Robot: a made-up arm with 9 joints.
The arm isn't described. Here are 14 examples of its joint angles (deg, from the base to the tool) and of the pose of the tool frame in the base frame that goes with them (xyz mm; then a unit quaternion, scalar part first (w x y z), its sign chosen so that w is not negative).
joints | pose
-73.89 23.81 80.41 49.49 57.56 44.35 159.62 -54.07 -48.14 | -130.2 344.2 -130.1 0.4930 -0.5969 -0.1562 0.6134
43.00 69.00 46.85 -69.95 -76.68 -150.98 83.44 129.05 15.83 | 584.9 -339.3 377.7 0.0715 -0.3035 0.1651 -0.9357
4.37 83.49 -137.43 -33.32 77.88 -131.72 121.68 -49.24 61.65 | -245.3 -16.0 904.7 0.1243 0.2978 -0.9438 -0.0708
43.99 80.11 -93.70 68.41 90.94 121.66 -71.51 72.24 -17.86 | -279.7 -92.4 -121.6 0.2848 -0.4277 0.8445 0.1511
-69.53 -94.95 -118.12 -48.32 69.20 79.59 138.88 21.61 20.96 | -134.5 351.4 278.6 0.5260 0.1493 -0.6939 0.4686
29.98 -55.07 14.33 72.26 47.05 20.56 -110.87 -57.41 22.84 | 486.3 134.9 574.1 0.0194 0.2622 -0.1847 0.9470
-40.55 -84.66 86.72 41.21 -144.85 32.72 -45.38 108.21 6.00 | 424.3 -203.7 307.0 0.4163 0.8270 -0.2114 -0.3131
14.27 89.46 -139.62 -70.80 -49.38 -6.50 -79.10 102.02 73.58 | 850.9 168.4 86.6 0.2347 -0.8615 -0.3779 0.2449
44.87 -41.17 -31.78 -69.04 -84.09 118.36 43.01 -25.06 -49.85 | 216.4 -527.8 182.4 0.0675 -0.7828 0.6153 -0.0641
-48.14 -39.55 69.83 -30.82 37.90 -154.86 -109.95 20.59 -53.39 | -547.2 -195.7 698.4 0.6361 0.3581 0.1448 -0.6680
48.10 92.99 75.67 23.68 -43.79 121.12 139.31 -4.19 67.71 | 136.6 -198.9 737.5 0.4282 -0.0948 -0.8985 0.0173
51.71 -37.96 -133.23 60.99 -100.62 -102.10 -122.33 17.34 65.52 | 920.4 132.3 555.4 0.4584 0.0675 0.6874 -0.5593
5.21 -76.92 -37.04 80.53 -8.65 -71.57 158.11 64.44 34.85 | 106.4 307.1 1028.5 0.9095 0.0484 0.3793 -0.1629
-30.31 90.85 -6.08 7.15 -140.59 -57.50 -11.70 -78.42 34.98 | 211.2 -96.0 -526.5 0.1459 -0.9050 -0.3901 -0.0868
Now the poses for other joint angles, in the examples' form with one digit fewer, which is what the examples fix.
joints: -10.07 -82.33 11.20 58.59 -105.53 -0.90 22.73 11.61 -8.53
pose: 707 346 866 0.811 0.548 0.013 0.205
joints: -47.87 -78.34 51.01 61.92 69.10 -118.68 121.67 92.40 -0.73
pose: -455 506 645 0.990 -0.035 0.109 -0.082
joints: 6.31 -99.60 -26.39 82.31 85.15 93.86 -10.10 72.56 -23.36
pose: 370 50 -154 0.147 0.763 0.307 -0.550
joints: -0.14 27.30 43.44 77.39 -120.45 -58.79 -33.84 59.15 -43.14
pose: -708 -293 661 0.166 -0.056 -0.031 -0.984
